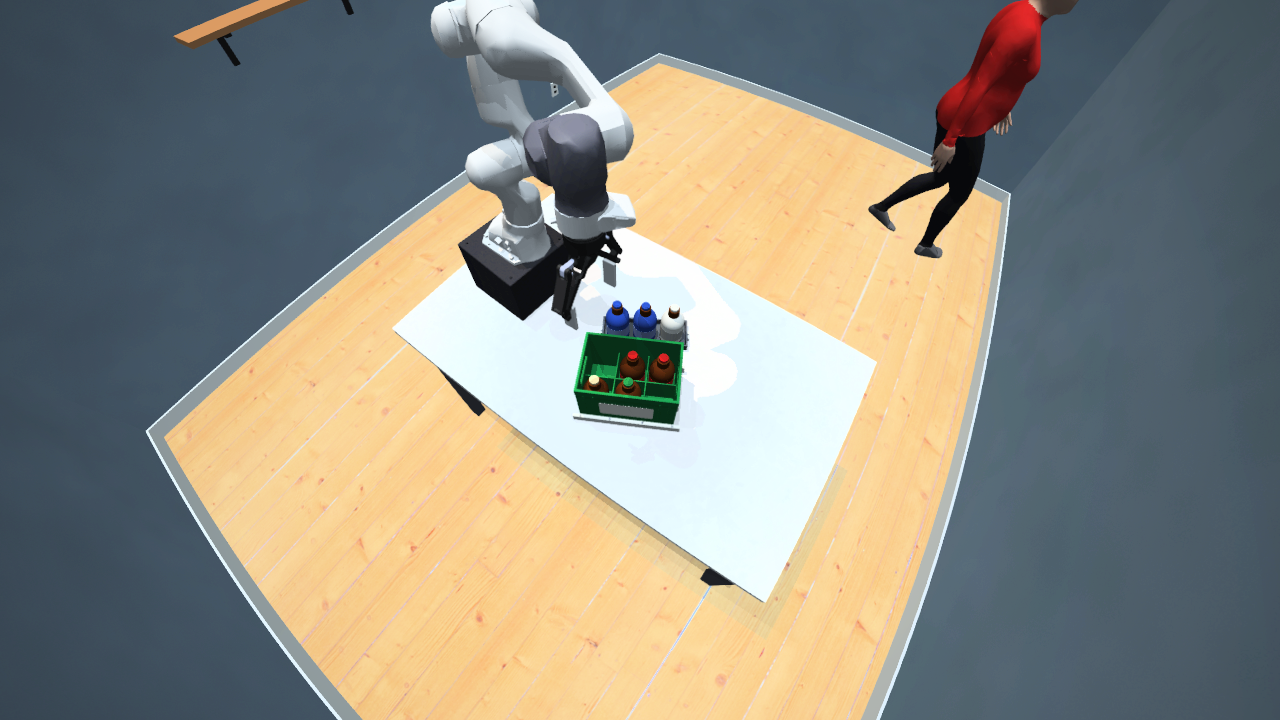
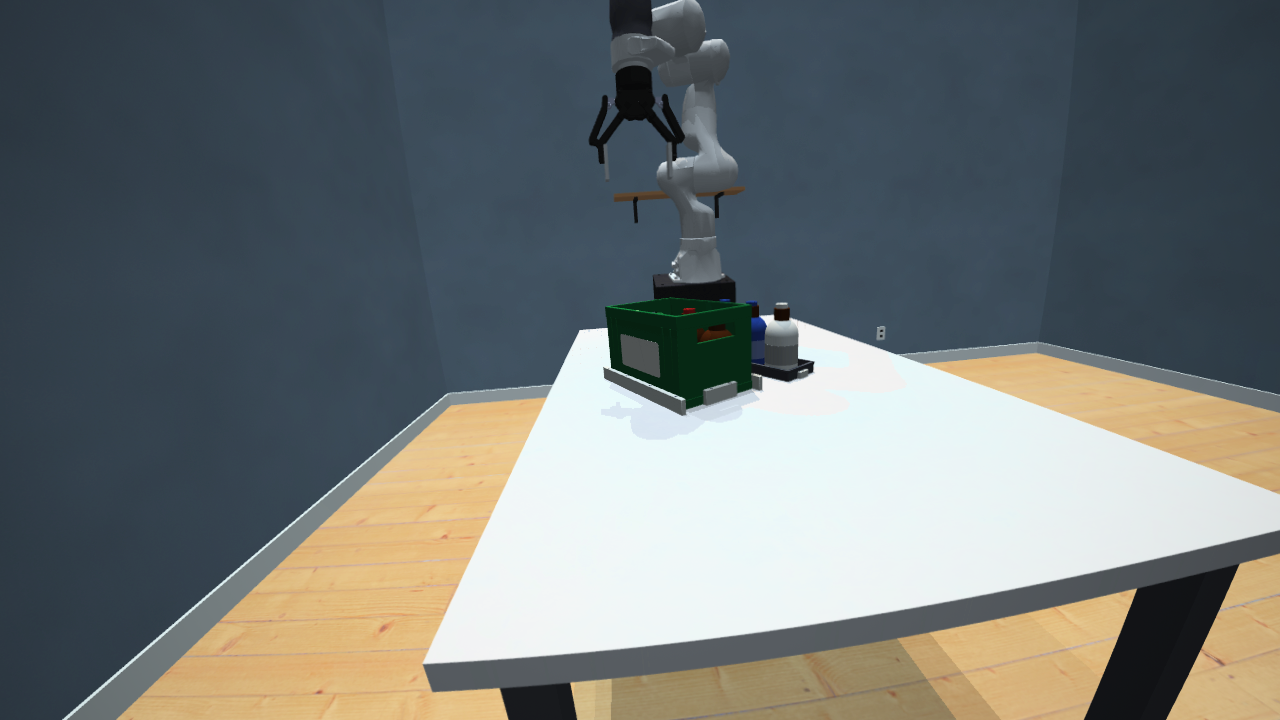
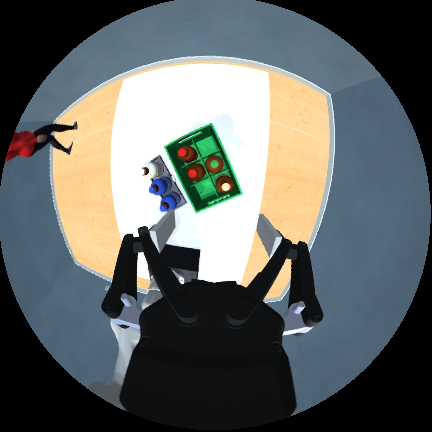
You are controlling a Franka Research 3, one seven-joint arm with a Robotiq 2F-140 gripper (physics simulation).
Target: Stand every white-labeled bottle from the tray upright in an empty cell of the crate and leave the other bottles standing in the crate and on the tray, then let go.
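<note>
My gripper [image 1: 590, 300] [image 2: 638, 173] [image 3: 215, 220] is wide open and empty, high above the table on the robot-base side of the crate. The green crate [image 1: 665, 411] [image 2: 716, 368] [image 3: 200, 206] has six cells. Two red-capped brown bottles, a green-capped one [image 1: 628, 387] [image 3: 214, 164] and a cream-capped one [image 1: 594, 385] [image 3: 225, 185] stand in it; two cells at opposite corners are empty. On the dark tray [image 2: 791, 374] stand a white bottle [image 1: 673, 323] [image 2: 781, 335] [image 3: 152, 170] and two blue bottles; the nearer blue bottle [image 1: 644, 318] [image 3: 159, 187] is beside it.
The tray stands close along one long side of the crate. Low grey guides [image 2: 644, 390] edge the crate's foot on the white table [image 1: 760, 465] [image 2: 805, 537]. The black robot base [image 1: 514, 286] stands at the table's end. A person in red [image 1: 993, 80] [image 3: 22, 143] is beyond the table.
</note>
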